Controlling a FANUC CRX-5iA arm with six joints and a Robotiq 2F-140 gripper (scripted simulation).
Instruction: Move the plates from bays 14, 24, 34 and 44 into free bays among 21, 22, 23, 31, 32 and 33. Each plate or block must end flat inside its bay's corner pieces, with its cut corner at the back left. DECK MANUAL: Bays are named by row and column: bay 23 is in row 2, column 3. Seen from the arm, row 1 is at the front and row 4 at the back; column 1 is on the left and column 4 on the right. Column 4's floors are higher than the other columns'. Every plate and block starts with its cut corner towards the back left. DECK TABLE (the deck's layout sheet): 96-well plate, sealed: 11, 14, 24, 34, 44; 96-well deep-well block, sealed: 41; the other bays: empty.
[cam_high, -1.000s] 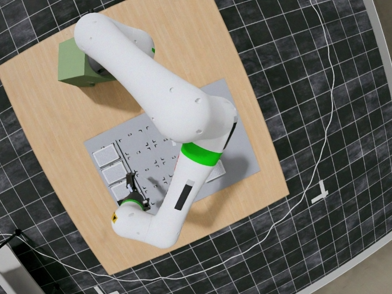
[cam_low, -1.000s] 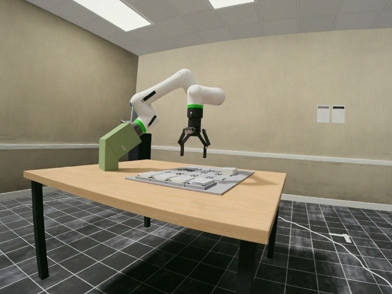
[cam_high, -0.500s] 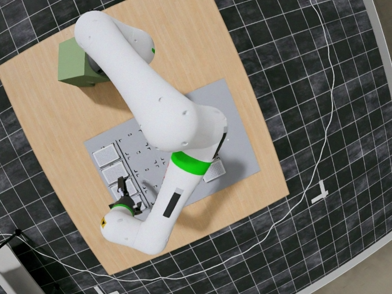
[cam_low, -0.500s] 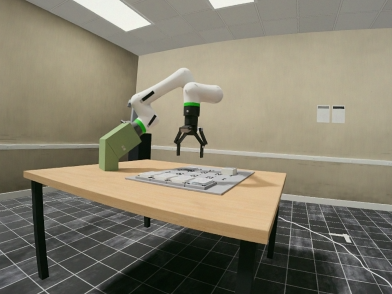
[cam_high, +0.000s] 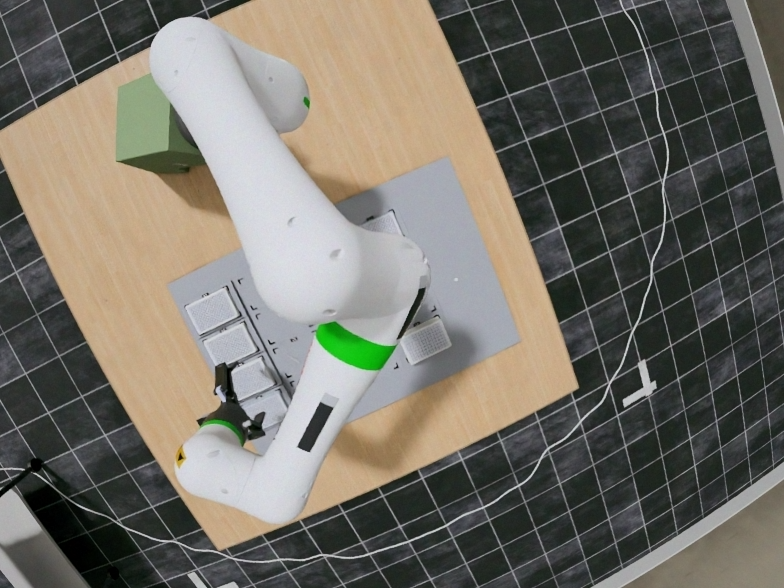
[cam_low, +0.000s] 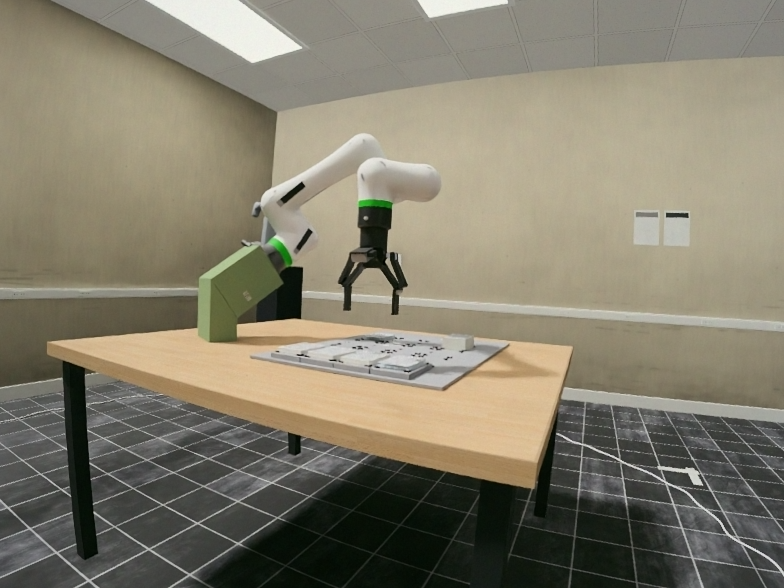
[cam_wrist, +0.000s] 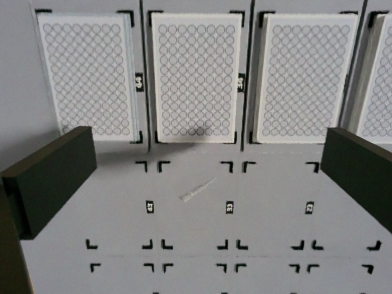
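My hand is 3 cm short of the white block, 48 cm to the right of it and 13 cm above it. The rest, counted from my hand: sealed plate (29 cm behind, 42 cm to the left, 14 cm below).
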